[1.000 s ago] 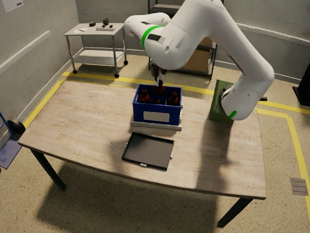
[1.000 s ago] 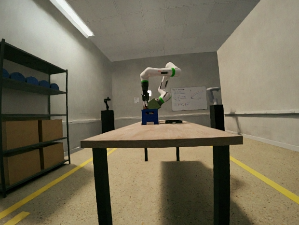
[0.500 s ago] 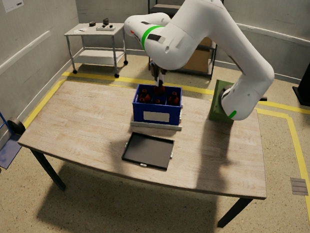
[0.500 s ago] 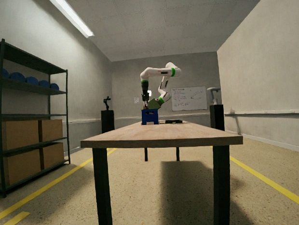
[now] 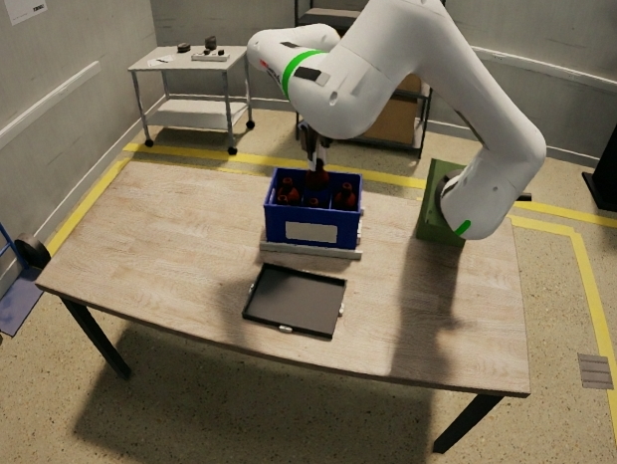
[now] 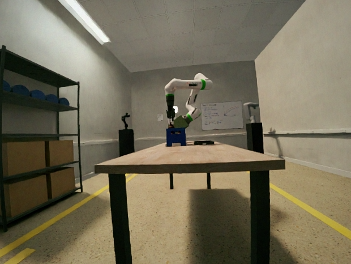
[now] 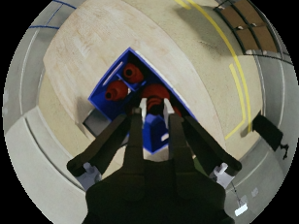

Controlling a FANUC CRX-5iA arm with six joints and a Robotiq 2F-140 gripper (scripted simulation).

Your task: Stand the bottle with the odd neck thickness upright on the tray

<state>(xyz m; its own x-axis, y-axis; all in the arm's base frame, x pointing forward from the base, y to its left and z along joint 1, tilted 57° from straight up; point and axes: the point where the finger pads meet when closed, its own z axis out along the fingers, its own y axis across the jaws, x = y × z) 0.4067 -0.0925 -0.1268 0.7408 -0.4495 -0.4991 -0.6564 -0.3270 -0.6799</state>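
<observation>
Now: hand 9 cm above the bottle. The rest, counted from my hand: dark tray 33 cm to the left, 24 cm below; blue crate 4 cm to the left, 17 cm below.
</observation>
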